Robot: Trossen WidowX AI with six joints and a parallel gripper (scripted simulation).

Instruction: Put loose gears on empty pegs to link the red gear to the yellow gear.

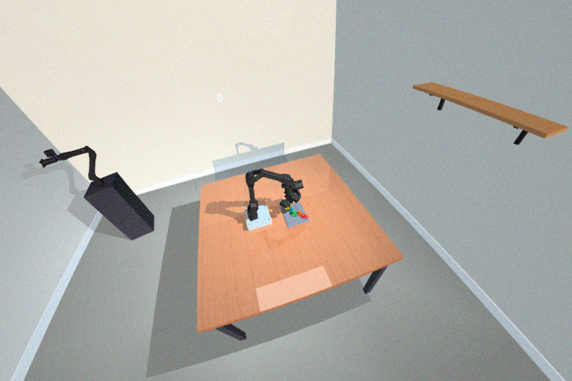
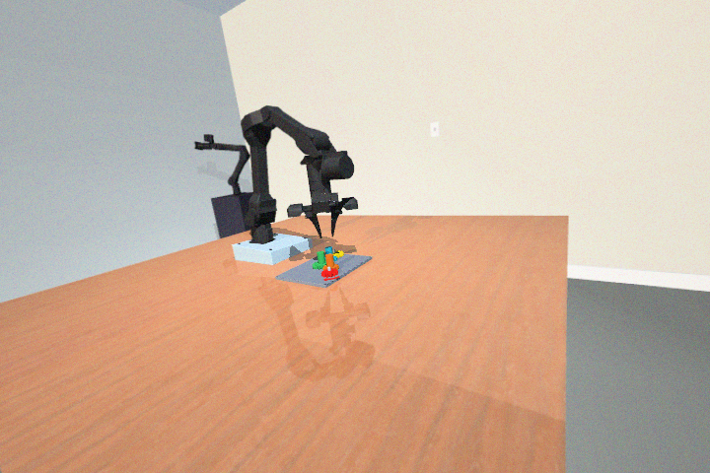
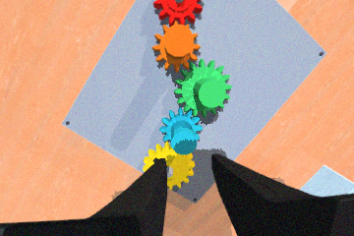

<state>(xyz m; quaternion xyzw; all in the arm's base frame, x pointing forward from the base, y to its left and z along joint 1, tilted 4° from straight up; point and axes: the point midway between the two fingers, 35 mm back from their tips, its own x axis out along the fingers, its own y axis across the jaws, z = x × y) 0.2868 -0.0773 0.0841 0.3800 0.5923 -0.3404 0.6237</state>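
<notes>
Now: the teal gear 50 mm below my gripper tip. The rest, counted from my gripper tip: yellow gear: 60 mm below, 40 mm to the left, 10 mm behind; orange gear: 70 mm to the right, 50 mm below, 40 mm ahead; green gear: 50 mm below, 40 mm to the right.
</notes>
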